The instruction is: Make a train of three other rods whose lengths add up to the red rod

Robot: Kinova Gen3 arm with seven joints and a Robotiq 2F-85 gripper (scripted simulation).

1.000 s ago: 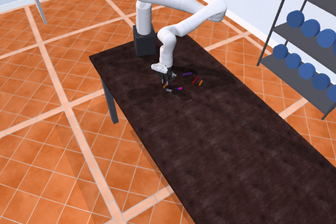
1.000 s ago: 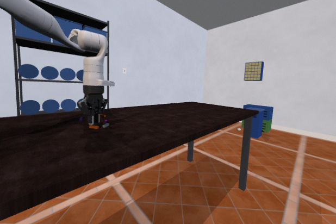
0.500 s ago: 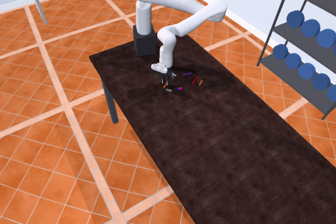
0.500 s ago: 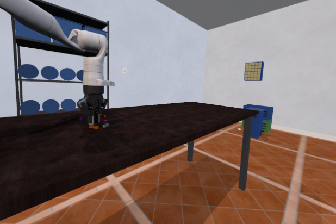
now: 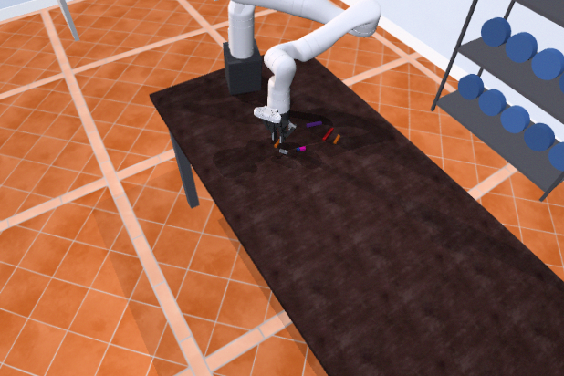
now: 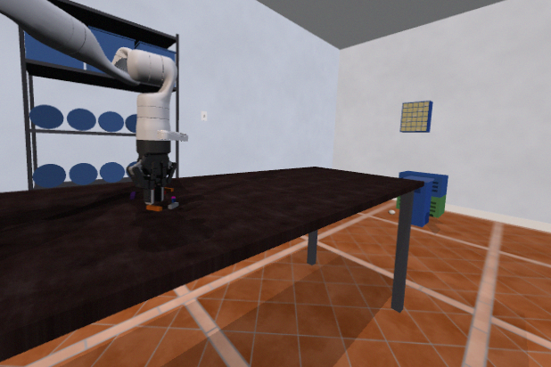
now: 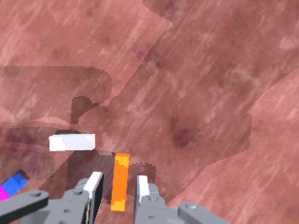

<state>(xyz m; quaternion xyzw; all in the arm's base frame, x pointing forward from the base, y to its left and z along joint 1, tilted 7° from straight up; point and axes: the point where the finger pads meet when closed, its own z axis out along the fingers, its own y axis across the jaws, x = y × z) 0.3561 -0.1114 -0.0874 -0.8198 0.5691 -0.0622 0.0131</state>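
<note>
The grey rod is 40 mm ahead of my hand, 30 mm below it and 10 mm to the right of it. Also, from my hand: purple rod 170 mm to the left, 30 mm below, 10 mm ahead; blue rod 70 mm ahead, 40 mm to the left, 30 mm below; magenta rod 80 mm ahead, 50 mm to the left, 30 mm below.
</note>
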